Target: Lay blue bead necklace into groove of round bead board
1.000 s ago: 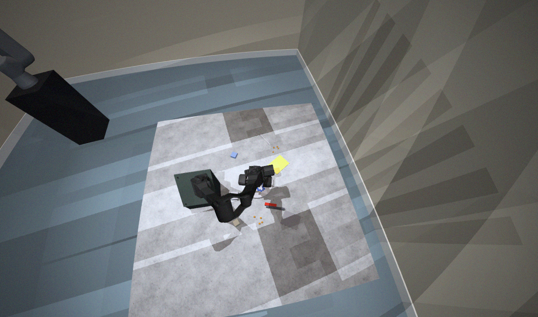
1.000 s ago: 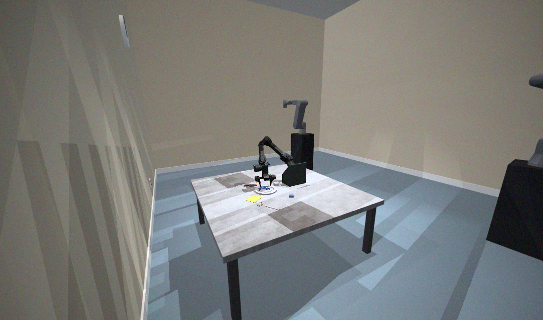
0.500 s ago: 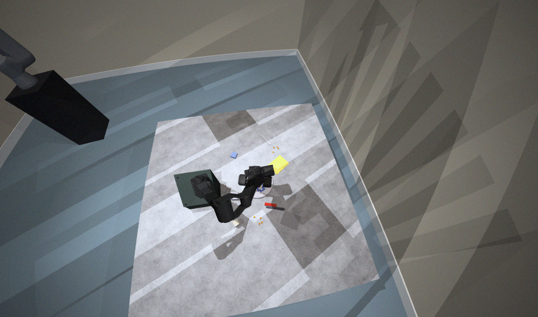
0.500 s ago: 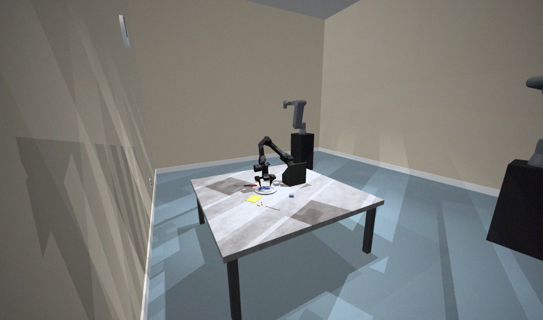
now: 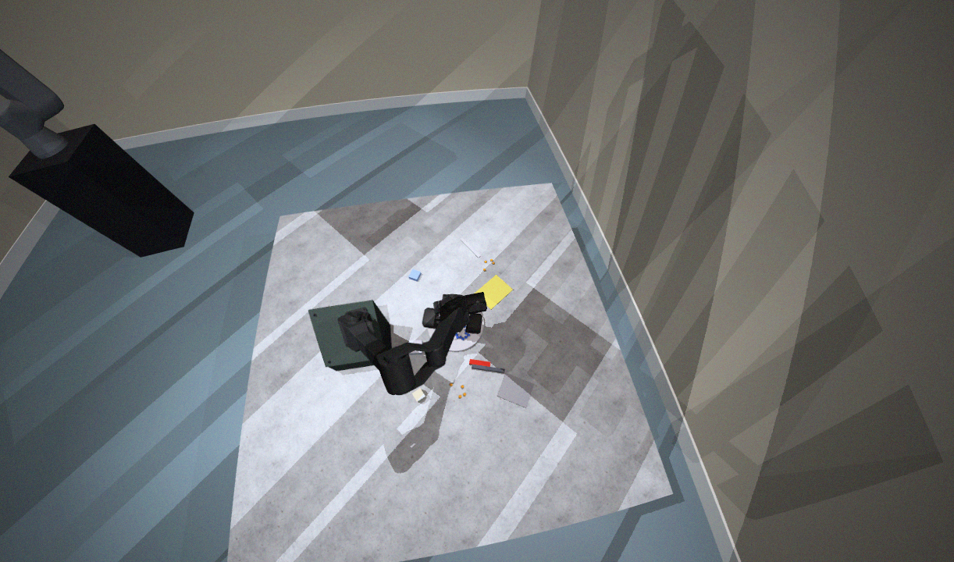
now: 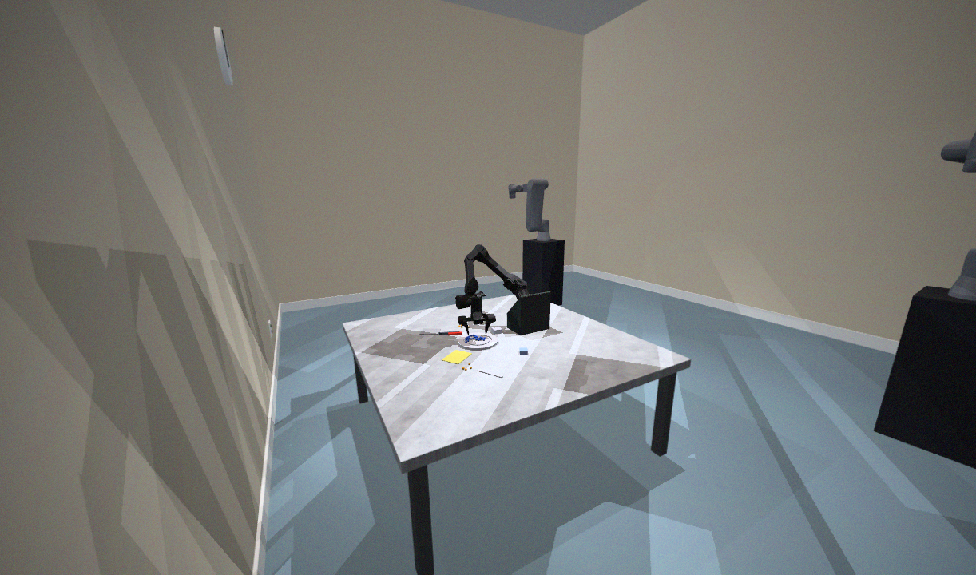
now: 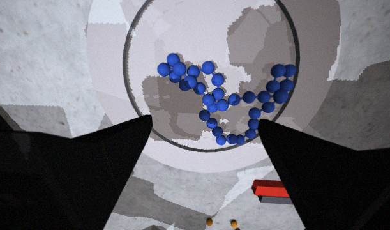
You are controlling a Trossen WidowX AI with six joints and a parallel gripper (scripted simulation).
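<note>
My gripper tip is 3 cm to the right of the round white bead board, 2 cm above it and 1 cm short of it. From my gripper tip the other things lie so: cream cube (19 cm to the right, 16 cm behind, 1 cm below); then yellow sheet (18 cm ahead, 12 cm to the left, 3 cm below); then grey tool (14 cm to the right, 7 cm ahead, 2 cm below).
</note>
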